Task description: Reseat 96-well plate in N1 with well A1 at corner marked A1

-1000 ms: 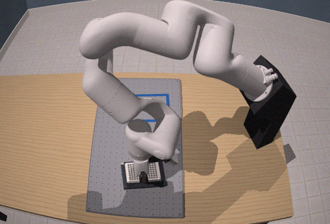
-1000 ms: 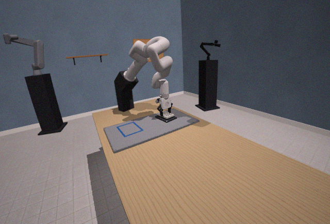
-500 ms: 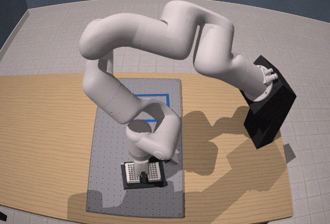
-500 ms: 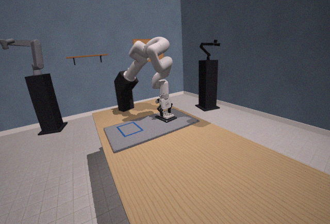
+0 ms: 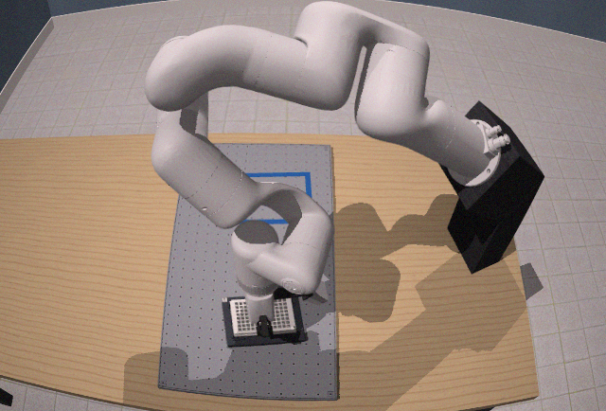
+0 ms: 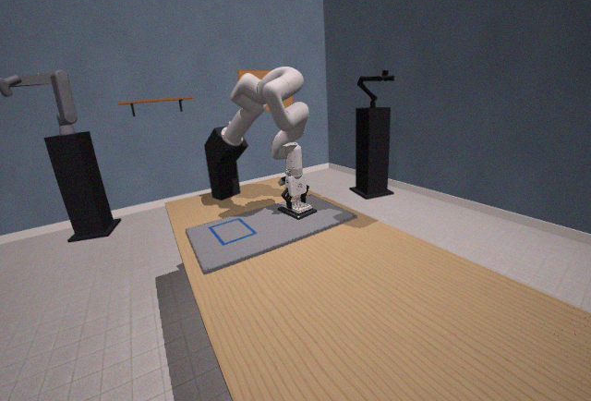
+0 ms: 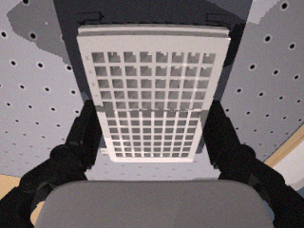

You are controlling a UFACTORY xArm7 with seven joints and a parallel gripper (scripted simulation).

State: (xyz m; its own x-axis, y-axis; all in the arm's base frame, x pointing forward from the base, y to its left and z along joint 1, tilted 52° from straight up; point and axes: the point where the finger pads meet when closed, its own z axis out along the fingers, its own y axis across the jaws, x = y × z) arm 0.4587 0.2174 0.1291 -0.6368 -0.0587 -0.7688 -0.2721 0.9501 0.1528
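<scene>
Now: hand 10 mm above the white 96-well plate. Also, from my hand: dark plate nest N1: 30 mm below.
</scene>
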